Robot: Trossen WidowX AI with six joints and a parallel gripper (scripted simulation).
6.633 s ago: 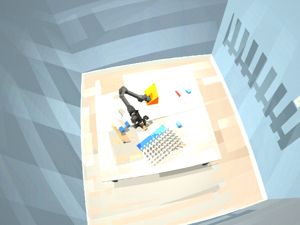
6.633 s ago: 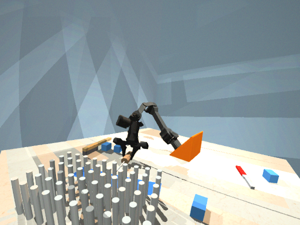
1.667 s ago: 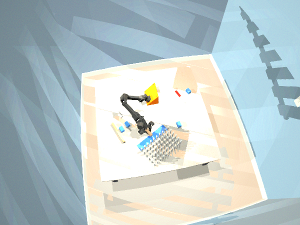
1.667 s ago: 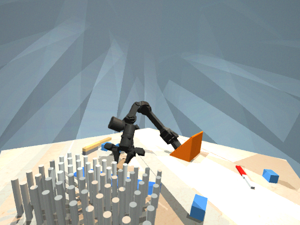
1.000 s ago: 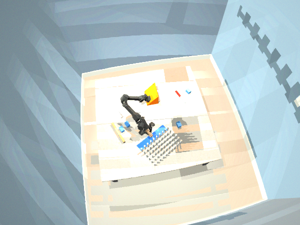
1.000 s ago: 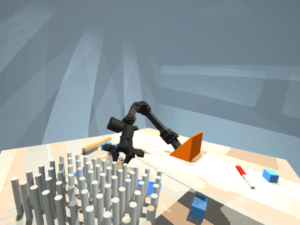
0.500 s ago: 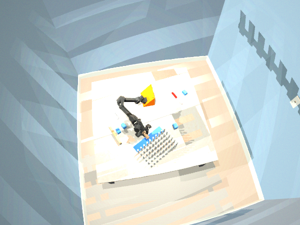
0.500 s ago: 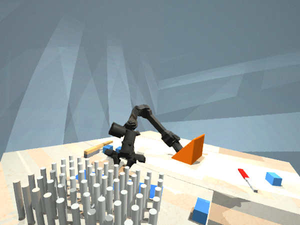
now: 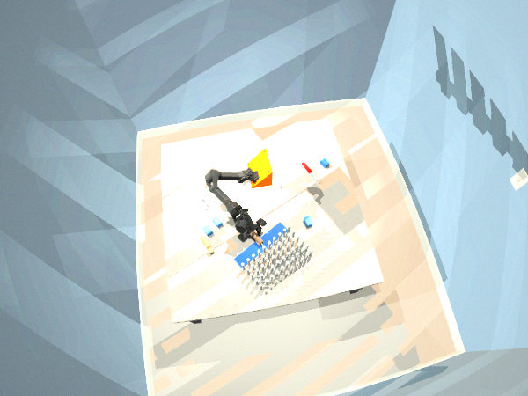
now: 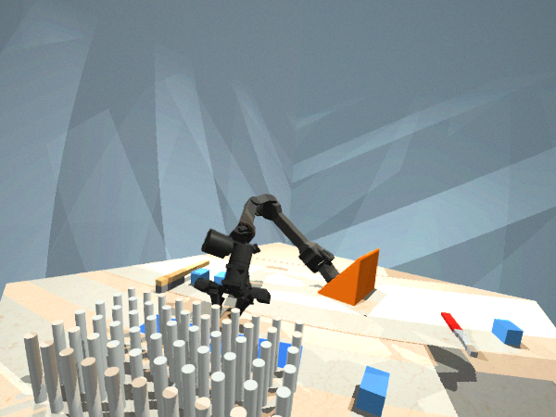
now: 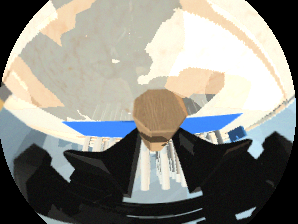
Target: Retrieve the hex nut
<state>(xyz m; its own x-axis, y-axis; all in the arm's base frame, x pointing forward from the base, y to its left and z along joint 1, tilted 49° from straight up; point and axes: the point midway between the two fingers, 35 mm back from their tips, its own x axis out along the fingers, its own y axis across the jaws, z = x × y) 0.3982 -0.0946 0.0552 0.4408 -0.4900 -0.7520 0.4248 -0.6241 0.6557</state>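
Now: the blue taped strip 40 mm ahead of my gripper tip, 20 mm to the left of it and 10 mm below it. From my gripper tip the other things lie so: wooden-handled tool: 90 mm ahead, 40 mm to the left; red-handled tool: 480 mm to the left, 360 mm behind, 10 mm below; dark L-shaped key: 310 mm behind, 260 mm to the right, 10 mm below.
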